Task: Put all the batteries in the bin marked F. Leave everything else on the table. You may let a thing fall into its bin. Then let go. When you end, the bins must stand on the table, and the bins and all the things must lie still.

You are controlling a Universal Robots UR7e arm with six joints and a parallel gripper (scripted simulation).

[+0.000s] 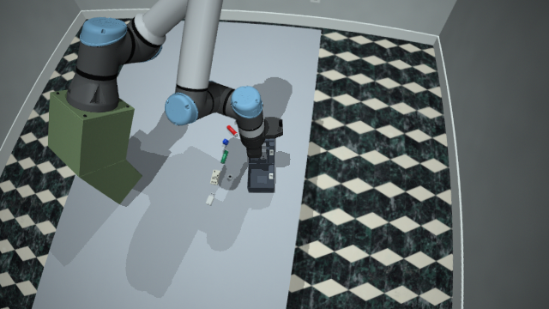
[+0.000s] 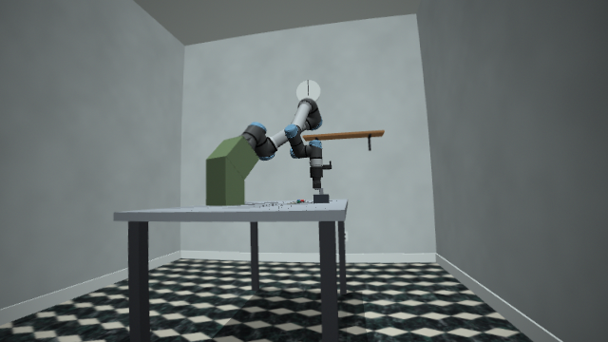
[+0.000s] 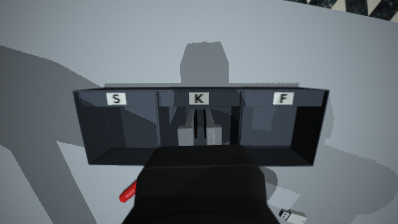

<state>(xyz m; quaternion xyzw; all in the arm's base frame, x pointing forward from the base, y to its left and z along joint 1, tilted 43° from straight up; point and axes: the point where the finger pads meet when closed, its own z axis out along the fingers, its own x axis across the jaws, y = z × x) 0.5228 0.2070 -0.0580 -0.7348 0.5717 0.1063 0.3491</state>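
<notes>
Right now the dark bin is 10 mm behind my hand and 10 mm below it. Round my hand: green battery (130 mm behind, 40 mm to the right, 30 mm below); blue die (150 mm behind, 10 mm to the left, 30 mm below); ring-shaped part (80 mm behind, 100 mm to the right, 30 mm below).
</notes>
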